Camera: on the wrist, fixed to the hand. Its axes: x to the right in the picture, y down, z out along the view.
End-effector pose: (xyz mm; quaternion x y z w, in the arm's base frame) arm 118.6 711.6 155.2 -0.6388 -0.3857 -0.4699 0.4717
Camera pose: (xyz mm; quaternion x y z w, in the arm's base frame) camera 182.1 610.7 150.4 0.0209 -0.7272 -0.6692 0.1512
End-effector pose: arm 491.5 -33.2 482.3 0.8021 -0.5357 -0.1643 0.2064
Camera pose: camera 465.2 -56.5 596.3 -0.9722 -0.2258 0.0311 0.0538
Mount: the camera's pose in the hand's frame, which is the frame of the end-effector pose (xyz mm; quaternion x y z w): 7.0 86.6 -81.8 0.1901 0.1526 -0.7172 0.6529
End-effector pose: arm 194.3 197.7 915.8 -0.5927 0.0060 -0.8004 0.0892
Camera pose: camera 126.4 103.6 888.1 0.2522 0.5597 0.6781 0.4041
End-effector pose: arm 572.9 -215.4 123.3 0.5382 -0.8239 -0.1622 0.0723
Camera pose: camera 519.3 -205.4 229.4 -0.9807 0.1717 -0.0810 0.0457
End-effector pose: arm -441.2 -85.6 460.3 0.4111 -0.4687 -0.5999 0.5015
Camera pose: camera -344.8 -109.8 526.3 -0.7914 0.0487 0.5995 0.1094
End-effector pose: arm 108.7 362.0 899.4 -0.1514 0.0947 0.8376 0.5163
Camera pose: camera 41.1 303.2 820.6 -0.1964 0.1913 0.1355 0.9521
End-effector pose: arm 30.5 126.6 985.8 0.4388 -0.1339 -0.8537 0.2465
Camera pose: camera 120.0 48.9 972.2 -0.5596 -0.1026 0.6417 0.5143
